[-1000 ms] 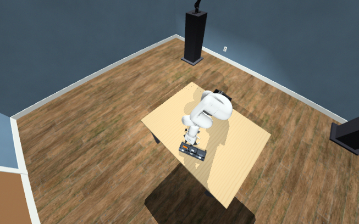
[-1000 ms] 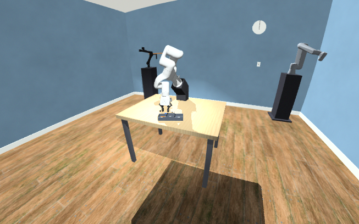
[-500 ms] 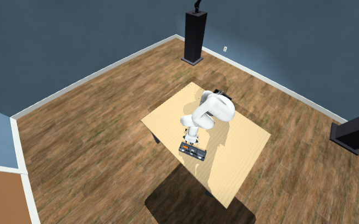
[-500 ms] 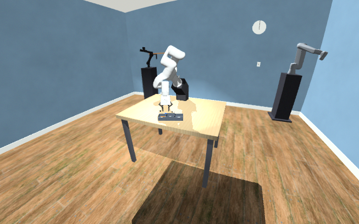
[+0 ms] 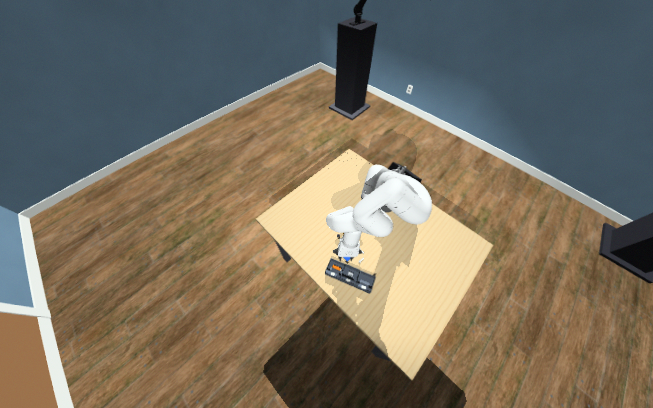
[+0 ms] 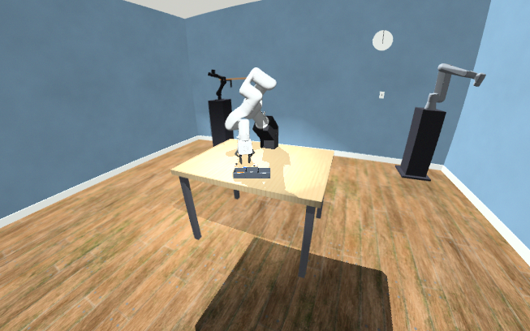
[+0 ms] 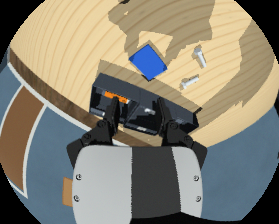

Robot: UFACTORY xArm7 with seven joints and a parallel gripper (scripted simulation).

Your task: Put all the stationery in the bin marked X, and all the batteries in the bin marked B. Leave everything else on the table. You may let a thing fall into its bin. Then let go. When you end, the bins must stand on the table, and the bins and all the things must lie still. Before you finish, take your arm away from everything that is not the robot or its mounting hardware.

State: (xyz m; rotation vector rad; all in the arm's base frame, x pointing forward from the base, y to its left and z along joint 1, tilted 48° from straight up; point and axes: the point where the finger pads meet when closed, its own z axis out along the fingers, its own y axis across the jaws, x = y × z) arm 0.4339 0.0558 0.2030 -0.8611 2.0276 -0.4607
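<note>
Right now the blue block is 8 cm below my hand, 3 cm behind it and 2 cm to the right of it. From my hand the other things lie so: dark double bin 7 cm to the left, 6 cm below, 4 cm ahead; pencil sharpener 7 cm to the left, 7 cm below, 3 cm ahead; orange battery 7 cm below, 6 cm ahead, 1 cm to the right.
</note>
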